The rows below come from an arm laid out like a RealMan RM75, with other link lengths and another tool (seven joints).
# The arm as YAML. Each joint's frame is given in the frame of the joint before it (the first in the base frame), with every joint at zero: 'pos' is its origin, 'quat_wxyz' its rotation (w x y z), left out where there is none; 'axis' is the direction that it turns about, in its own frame. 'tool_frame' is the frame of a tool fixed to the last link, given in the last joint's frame.
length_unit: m
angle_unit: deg
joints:
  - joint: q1
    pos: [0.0, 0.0, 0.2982]
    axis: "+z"
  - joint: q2
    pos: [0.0, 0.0, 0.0]
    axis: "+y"
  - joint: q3
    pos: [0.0, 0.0, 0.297]
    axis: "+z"
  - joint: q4
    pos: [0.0, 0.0, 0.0]
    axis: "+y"
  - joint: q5
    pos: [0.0, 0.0, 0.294]
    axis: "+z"
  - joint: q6
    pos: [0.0, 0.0, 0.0]
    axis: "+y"
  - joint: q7
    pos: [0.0, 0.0, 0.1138]
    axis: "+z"
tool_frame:
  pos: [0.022, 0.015, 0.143]
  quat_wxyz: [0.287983, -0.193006, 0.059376, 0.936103]
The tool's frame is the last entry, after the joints.
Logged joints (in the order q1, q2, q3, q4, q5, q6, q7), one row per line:
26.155 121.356 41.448 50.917 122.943 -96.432 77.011
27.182 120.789 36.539 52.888 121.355 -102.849 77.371
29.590 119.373 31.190 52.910 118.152 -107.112 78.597
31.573 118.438 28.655 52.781 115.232 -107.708 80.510
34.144 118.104 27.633 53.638 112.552 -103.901 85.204
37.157 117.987 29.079 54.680 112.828 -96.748 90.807
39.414 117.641 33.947 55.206 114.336 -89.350 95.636
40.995 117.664 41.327 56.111 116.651 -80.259 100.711
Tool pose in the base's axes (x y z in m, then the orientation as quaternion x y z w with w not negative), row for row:
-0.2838 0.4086 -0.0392 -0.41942 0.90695 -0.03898 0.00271
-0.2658 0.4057 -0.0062 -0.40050 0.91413 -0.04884 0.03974
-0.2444 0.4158 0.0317 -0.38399 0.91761 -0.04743 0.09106
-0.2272 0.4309 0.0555 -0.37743 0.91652 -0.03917 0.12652
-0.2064 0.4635 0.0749 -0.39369 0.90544 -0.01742 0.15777
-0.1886 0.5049 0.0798 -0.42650 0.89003 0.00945 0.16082
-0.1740 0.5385 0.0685 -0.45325 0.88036 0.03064 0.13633
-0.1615 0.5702 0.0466 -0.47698 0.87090 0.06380 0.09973
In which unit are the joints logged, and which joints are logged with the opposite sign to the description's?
The joints are logged in degrees. Opposite sign: q1, q2, q6, q7.
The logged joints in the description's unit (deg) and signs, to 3 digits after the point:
-26.155 -121.356 41.448 50.917 122.943 96.432 -77.011
-27.182 -120.789 36.539 52.888 121.355 102.849 -77.371
-29.590 -119.373 31.190 52.910 118.152 107.112 -78.597
-31.573 -118.438 28.655 52.781 115.232 107.708 -80.510
-34.144 -118.104 27.633 53.638 112.552 103.901 -85.204
-37.157 -117.987 29.079 54.680 112.828 96.748 -90.807
-39.414 -117.641 33.947 55.206 114.336 89.350 -95.636
-40.995 -117.664 41.327 56.111 116.651 80.259 -100.711

